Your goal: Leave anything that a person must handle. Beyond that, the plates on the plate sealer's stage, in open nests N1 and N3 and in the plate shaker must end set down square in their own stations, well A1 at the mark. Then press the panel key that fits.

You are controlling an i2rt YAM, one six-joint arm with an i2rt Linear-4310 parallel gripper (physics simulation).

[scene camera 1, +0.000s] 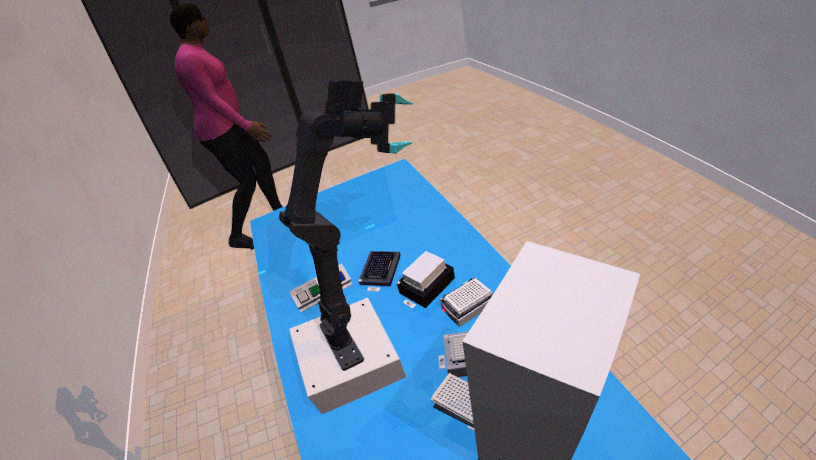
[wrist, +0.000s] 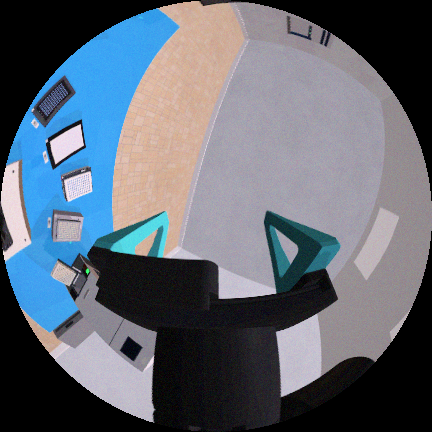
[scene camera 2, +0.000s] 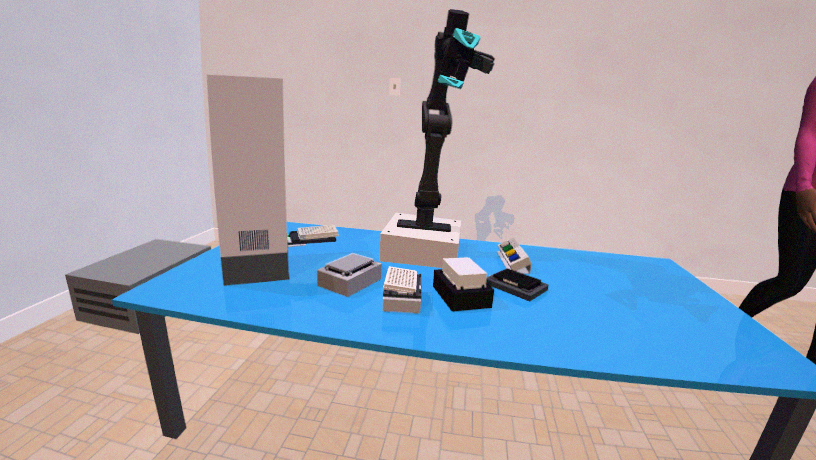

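Note:
My gripper (scene camera 1: 410, 123) (scene camera 2: 459, 61) (wrist: 215, 216) is open and empty, high above the table. A dark plate (scene camera 1: 381, 266) (scene camera 2: 517, 280) (wrist: 54, 99) lies in a low dark nest. A white block-like stack (scene camera 1: 425, 268) (scene camera 2: 464, 271) (wrist: 67, 144) sits on a black base. A white well plate (scene camera 1: 468, 294) (scene camera 2: 401, 278) (wrist: 78, 185) tops a pale device. Another plate (scene camera 1: 457, 347) (wrist: 67, 228) sits in a grey device. A further white plate (scene camera 1: 454, 394) (scene camera 2: 317, 231) (wrist: 64, 273) rests beside the tall cabinet. The key panel (scene camera 2: 511, 254) has green, yellow and blue keys. Station labels and A1 marks are unreadable.
The tall cabinet (scene camera 1: 551, 314) (scene camera 2: 248, 165) stands on the blue table (scene camera 1: 365, 200) (scene camera 2: 600, 320) and partly hides two stations in scene camera 1. A person in pink (scene camera 1: 208, 91) (scene camera 2: 804, 142) stands by the table's far end. The arm partly covers the panel there.

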